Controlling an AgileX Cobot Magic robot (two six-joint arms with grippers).
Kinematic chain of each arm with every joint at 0, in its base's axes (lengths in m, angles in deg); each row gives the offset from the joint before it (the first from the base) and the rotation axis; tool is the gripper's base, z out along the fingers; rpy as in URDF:
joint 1: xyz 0 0 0.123 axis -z
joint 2: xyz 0 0 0 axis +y
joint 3: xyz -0.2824 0 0.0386 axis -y
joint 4: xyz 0.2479 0 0.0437 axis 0.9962 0 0.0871
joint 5: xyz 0 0 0 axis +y
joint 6: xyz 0.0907 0 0.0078 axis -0.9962 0 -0.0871
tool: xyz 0 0 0 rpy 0 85 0
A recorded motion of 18 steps. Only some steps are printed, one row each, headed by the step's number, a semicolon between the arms.
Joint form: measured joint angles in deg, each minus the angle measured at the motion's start. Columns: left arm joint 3, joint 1, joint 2, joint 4, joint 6, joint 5; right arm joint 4, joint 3, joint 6, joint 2, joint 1, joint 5.
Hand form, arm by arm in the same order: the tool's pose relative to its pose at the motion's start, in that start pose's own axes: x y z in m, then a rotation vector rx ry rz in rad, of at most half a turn. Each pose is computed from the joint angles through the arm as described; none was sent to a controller.
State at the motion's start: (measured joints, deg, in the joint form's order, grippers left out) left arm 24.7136 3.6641 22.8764 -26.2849 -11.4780 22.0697; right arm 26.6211 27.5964 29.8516 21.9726 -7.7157 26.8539
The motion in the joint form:
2: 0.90 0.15 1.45 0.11 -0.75 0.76; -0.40 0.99 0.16 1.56 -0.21 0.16
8: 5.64 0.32 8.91 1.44 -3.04 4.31; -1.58 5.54 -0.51 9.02 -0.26 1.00
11: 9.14 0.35 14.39 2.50 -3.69 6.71; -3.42 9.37 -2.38 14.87 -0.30 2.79
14: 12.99 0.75 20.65 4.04 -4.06 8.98; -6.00 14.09 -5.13 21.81 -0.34 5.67
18: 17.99 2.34 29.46 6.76 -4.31 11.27; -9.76 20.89 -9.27 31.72 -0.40 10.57
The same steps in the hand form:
2: -0.0026 -0.0007 0.0032 0.0024 0.0230 0.0139; -0.0039 -0.0009 0.0034 -0.0032 0.0135 -0.0079
8: -0.0160 -0.0026 0.0212 0.0018 0.1321 0.0674; -0.0205 -0.0066 0.0221 -0.0085 0.0803 -0.0047
11: -0.0250 -0.0030 0.0361 -0.0006 0.2085 0.0889; -0.0315 -0.0112 0.0384 -0.0140 0.1495 0.0064
14: -0.0333 -0.0030 0.0553 -0.0016 0.2925 0.1136; -0.0421 -0.0169 0.0595 -0.0197 0.2427 0.0228
18: -0.0397 -0.0037 0.0858 0.0057 0.4073 0.1593; -0.0520 -0.0256 0.0927 -0.0236 0.3892 0.0499

